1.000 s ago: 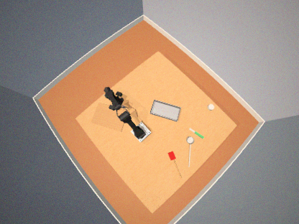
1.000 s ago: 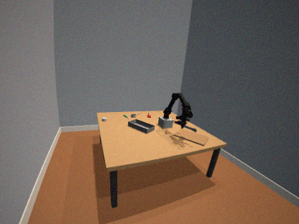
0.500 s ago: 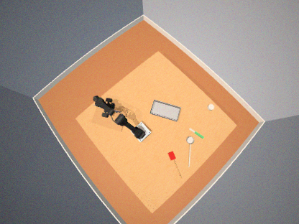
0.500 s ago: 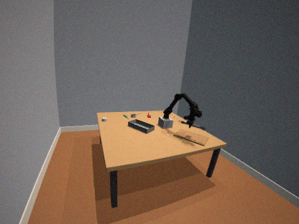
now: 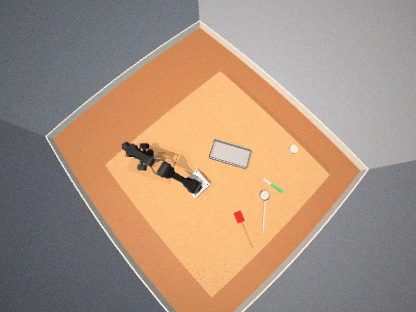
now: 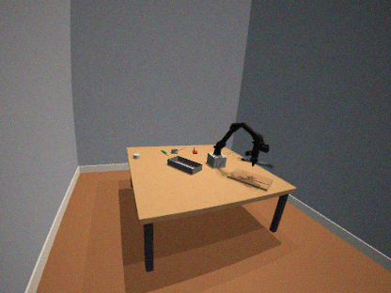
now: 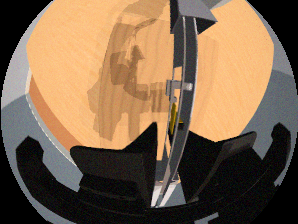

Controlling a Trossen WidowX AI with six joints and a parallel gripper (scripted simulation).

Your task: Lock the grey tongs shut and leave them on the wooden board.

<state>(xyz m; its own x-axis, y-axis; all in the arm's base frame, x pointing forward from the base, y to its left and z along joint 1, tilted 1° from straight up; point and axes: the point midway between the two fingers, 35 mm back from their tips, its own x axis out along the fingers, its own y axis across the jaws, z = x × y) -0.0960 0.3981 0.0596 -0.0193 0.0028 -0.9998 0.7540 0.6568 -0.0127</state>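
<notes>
Right now my gripper tip is 120 mm above the wooden board. From my gripper tip the other things lie so: white cup (830 mm ahead, 760 mm to the right, 110 mm below); then red-headed tool (120 mm ahead, 830 mm to the right, 120 mm below); then grey roasting tin (460 mm ahead, 410 mm to the right, 100 mm below).
</notes>
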